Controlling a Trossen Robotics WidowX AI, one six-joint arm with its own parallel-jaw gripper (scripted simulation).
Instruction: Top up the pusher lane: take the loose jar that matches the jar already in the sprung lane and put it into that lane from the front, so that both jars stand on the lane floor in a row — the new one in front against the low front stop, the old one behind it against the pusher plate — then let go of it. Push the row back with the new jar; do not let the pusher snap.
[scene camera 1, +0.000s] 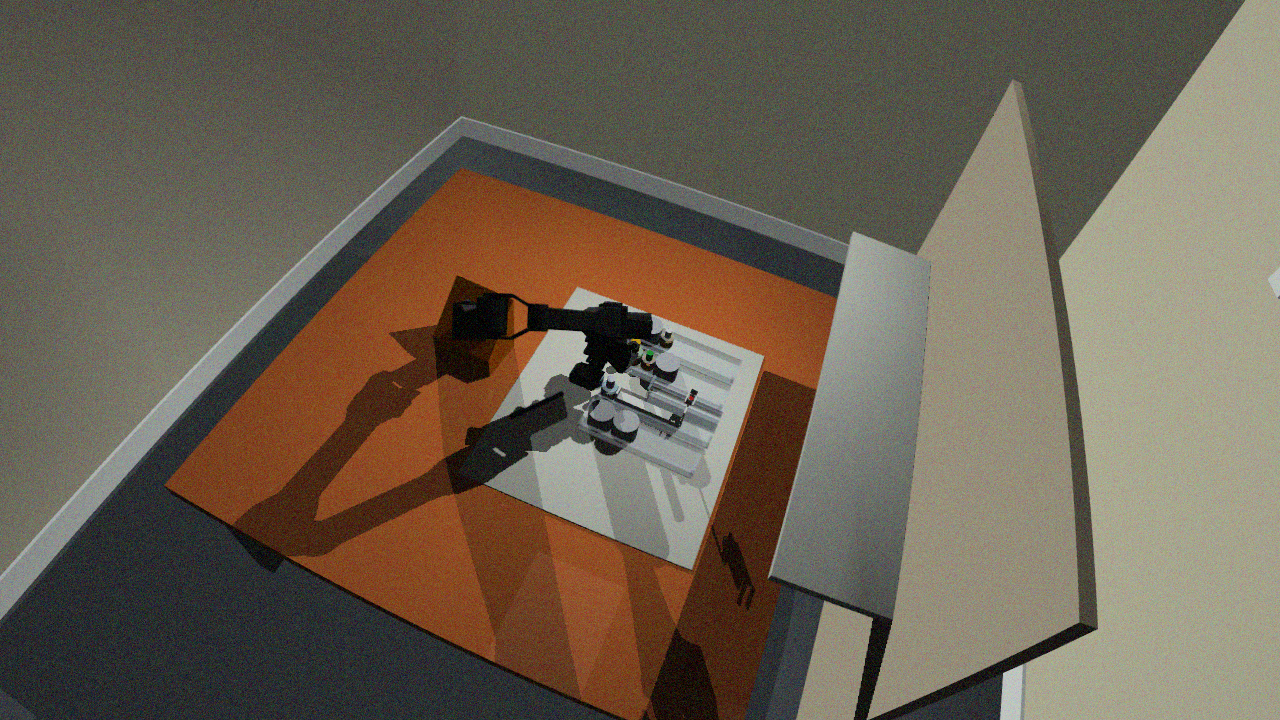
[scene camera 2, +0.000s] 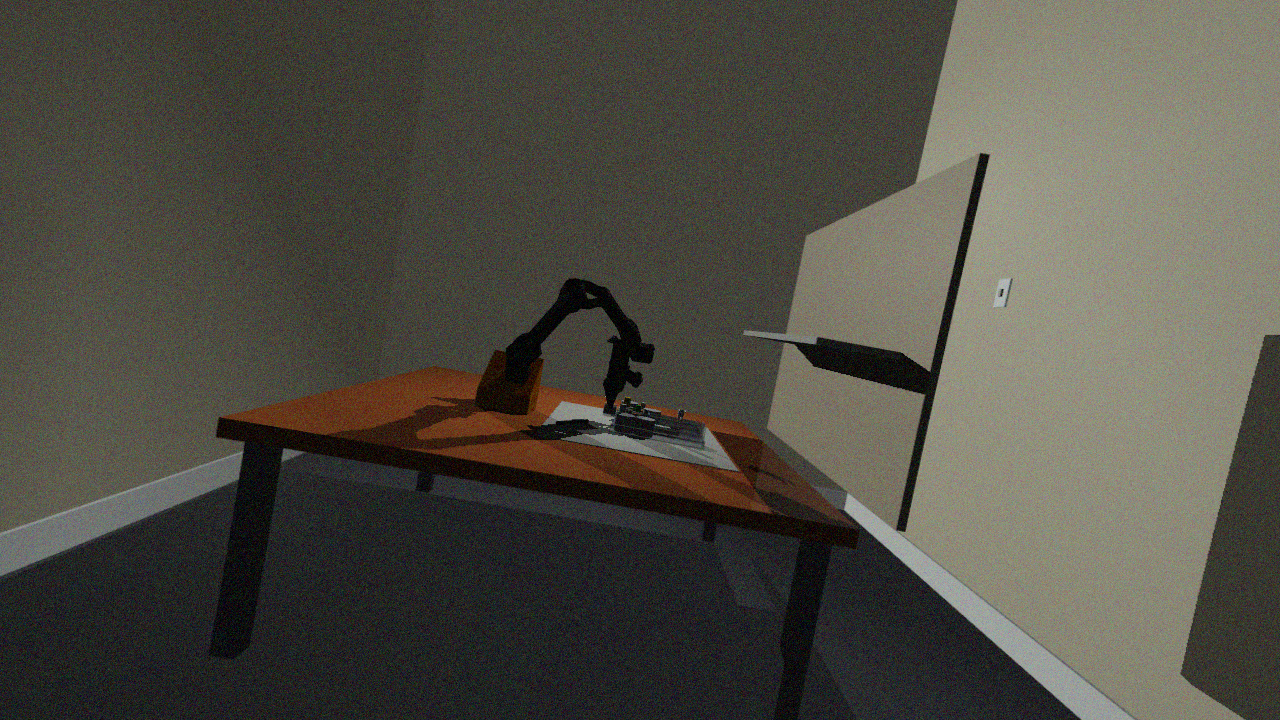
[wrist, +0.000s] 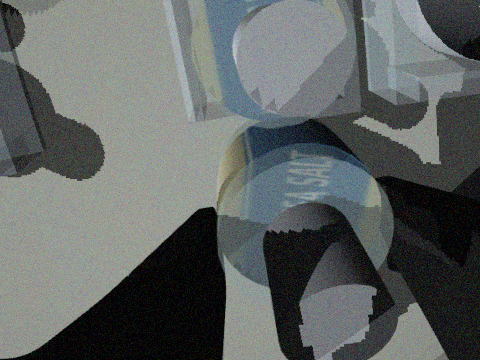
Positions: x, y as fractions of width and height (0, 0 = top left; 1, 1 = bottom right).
Labels:
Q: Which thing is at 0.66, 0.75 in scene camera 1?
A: A grey shelf.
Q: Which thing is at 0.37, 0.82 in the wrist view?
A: The gripper.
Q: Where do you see the gripper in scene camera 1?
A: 0.47, 0.52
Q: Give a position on a white mat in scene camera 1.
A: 0.42, 0.64

